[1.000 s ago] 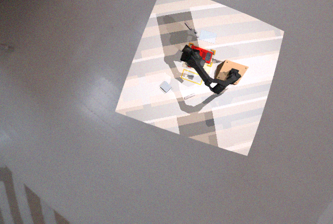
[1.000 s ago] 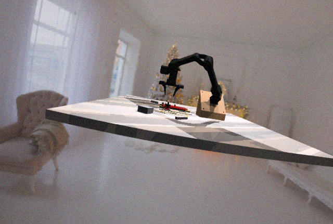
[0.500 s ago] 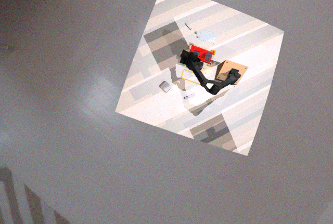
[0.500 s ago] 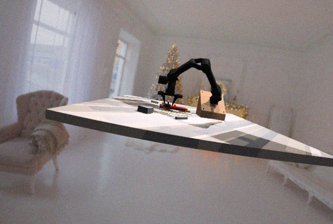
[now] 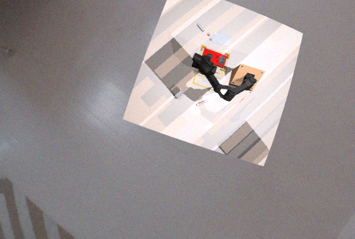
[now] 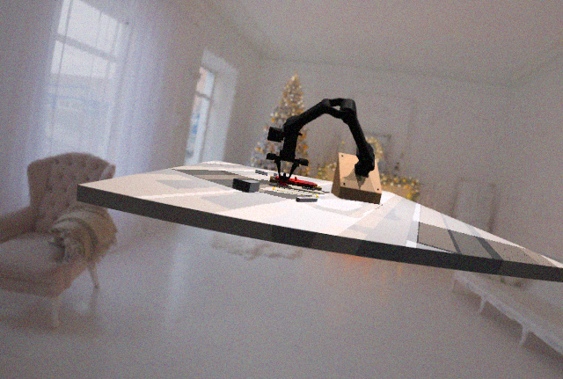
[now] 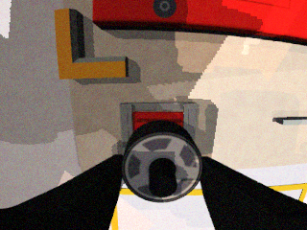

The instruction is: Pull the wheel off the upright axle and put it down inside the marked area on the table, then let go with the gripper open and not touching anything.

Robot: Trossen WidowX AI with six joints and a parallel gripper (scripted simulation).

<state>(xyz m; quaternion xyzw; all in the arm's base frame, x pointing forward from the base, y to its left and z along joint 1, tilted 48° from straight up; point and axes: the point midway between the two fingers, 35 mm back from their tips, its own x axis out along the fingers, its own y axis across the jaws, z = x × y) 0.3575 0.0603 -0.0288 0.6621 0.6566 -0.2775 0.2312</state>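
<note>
My gripper tip is right at the dark grey wheel. Also, from my gripper tip: grey block: 150 mm ahead, 240 mm to the left, 20 mm below; then bar: 70 mm behind, 260 mm to the left, 30 mm below.
</note>
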